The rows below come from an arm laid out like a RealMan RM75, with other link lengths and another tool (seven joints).
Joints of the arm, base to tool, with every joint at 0 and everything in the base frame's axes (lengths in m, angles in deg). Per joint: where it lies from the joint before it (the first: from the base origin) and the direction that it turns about. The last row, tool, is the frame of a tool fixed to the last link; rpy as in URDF.
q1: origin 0 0 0.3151 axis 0 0 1
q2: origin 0 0 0 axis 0 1 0
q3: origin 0 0 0.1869 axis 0 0 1
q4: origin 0 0 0 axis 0 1 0
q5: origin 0 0 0.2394 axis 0 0 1
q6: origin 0 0 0 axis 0 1 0
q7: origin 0 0 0.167 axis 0 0 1
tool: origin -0.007 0.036 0.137 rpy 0 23.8 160.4
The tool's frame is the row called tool.
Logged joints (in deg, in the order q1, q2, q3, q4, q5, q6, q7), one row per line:
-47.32 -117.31 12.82 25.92 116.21 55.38 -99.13
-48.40 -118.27 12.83 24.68 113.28 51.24 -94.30
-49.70 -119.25 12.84 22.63 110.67 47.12 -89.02
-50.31 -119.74 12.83 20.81 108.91 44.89 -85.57
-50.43 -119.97 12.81 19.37 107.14 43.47 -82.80
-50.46 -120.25 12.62 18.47 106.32 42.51 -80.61
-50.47 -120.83 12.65 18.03 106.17 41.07 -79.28
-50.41 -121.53 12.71 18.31 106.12 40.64 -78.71
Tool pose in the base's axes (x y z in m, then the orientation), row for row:
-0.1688 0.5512 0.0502 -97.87 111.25 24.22
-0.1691 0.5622 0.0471 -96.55 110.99 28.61
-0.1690 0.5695 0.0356 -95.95 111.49 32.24
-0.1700 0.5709 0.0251 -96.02 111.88 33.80
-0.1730 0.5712 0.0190 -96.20 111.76 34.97
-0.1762 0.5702 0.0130 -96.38 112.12 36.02
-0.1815 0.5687 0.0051 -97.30 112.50 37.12
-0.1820 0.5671 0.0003 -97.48 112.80 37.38
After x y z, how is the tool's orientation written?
As a rotation vector, in degrees.
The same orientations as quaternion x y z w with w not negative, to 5 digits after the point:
-0.62986 0.71596 0.15587 0.25765
-0.62210 0.71514 0.18434 0.25997
-0.61630 0.71612 0.20708 0.25388
-0.61494 0.71651 0.21647 0.24819
-0.61531 0.71483 0.22367 0.24572
-0.61477 0.71517 0.22976 0.24043
-0.61755 0.71402 0.23559 0.23088
-0.61759 0.71466 0.23682 0.22751

